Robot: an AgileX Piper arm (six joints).
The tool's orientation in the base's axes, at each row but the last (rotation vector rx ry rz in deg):
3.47 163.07 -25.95
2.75 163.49 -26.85
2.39 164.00 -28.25
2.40 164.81 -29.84
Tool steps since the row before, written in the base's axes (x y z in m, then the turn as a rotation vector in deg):
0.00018 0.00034 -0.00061 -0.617 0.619 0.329
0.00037 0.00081 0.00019 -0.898 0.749 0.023
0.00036 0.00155 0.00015 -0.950 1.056 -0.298
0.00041 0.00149 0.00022 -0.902 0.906 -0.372
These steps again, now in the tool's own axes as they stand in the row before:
-0.00002 0.00052 0.00050 0.511 0.440 -0.646
-0.00041 0.00074 -0.00034 0.858 0.638 -0.474
-0.00040 0.00144 -0.00057 0.981 1.029 -0.294
-0.00046 0.00135 -0.00064 0.952 0.917 -0.164

